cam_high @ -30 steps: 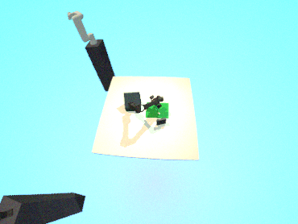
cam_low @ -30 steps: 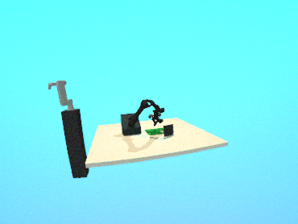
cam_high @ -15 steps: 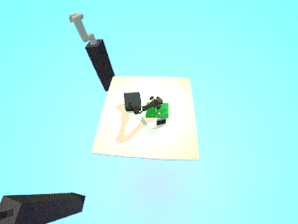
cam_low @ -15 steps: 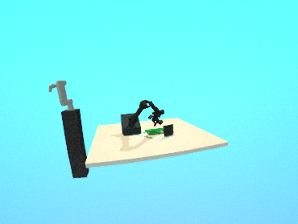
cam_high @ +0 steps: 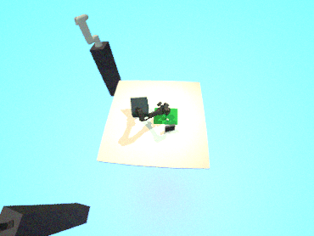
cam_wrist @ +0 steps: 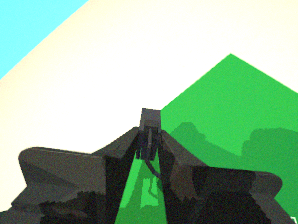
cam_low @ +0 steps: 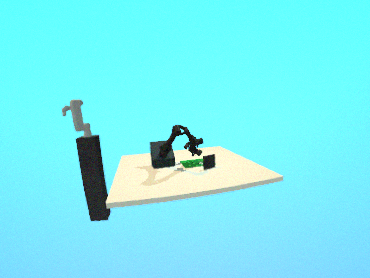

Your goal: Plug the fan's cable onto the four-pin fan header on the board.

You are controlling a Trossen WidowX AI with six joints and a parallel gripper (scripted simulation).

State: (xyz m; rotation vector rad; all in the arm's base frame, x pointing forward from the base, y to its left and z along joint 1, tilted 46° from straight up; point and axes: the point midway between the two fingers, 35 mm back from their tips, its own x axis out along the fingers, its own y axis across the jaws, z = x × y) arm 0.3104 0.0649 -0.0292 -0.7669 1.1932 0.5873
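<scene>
The green board lies 2 cm ahead of my gripper tip, 8 cm to the right of it and 9 cm below it. From my gripper tip the other things lie so: fan cable plug (1 cm below); then four-pin fan header (4 cm ahead, 13 cm to the right, 8 cm below); then dark fan (8 cm ahead, 26 cm to the right, 2 cm below).
</scene>
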